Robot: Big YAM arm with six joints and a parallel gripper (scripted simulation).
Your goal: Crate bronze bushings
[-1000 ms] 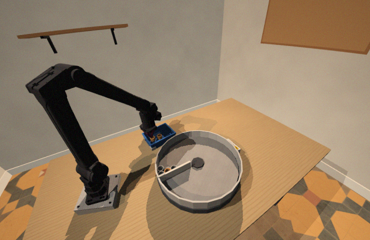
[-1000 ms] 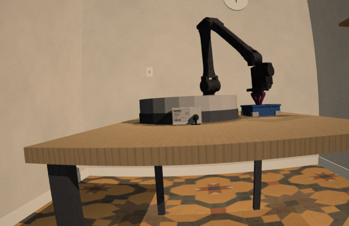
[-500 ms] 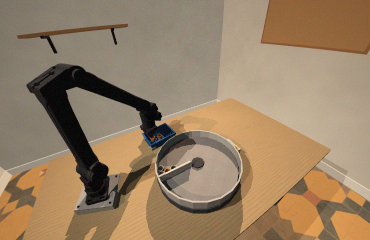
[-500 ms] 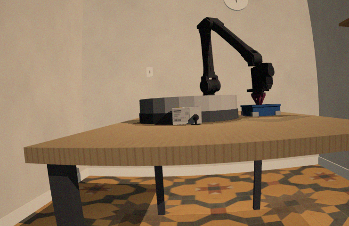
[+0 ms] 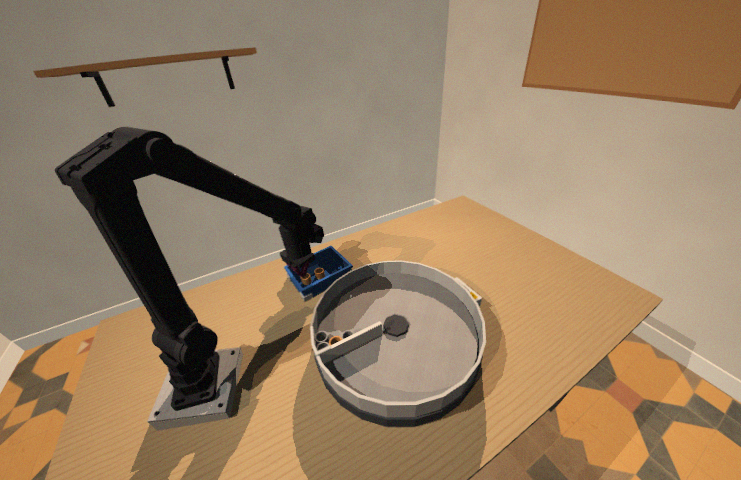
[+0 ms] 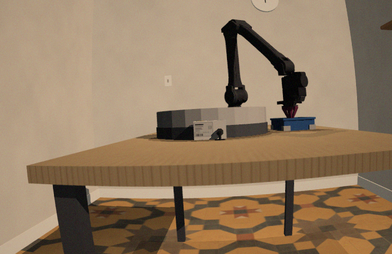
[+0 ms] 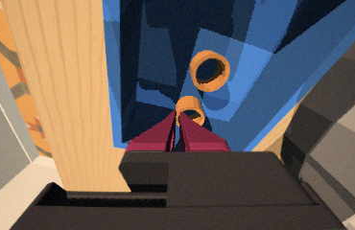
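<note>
The blue crate is 5 cm ahead of my hand and 1 cm below it. The rest, counted from my hand: grey turning table (32 cm to the right, 20 cm ahead, 2 cm above).
</note>
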